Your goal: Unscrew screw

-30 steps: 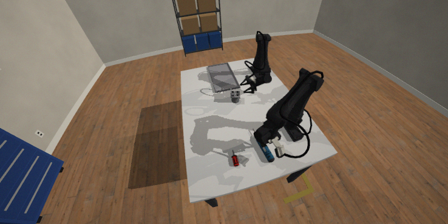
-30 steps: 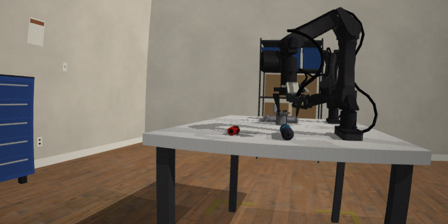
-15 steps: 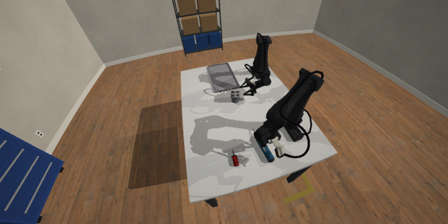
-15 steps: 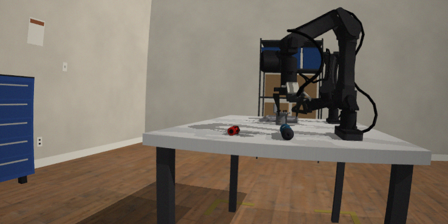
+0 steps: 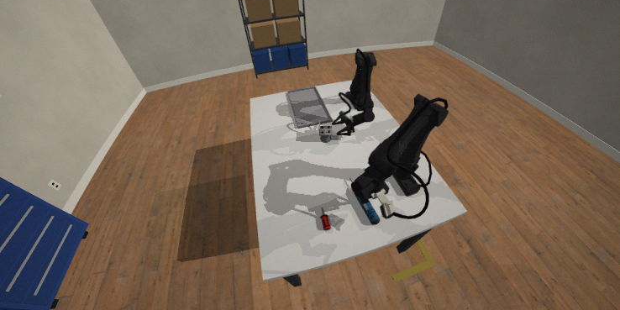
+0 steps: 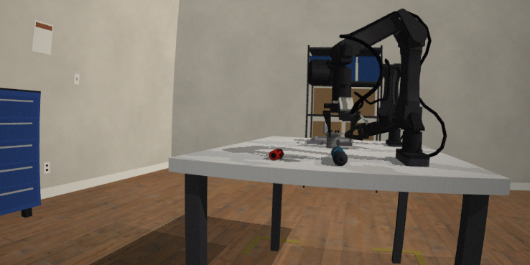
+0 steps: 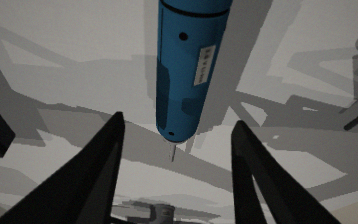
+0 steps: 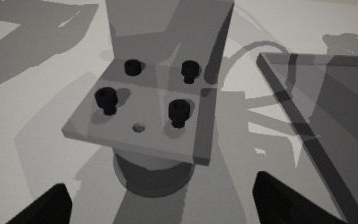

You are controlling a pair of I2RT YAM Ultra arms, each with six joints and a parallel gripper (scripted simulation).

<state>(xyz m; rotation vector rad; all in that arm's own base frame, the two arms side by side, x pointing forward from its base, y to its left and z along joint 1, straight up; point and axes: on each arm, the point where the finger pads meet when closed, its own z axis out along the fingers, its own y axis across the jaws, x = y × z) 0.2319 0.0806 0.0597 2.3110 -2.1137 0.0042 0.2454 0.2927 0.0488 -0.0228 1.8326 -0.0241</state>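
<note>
Right now my right hand is 6 cm short of the joint module, 3 cm above it and 1 cm to the right of it. Round my right hand: bit: 32 cm to the left, 4 cm below, 1 cm ahead; flat grey tray: 33 cm to the right, 10 cm ahead, 5 cm below; grey bracket: 6 cm ahead, 1 cm to the left, 1 cm above.
</note>
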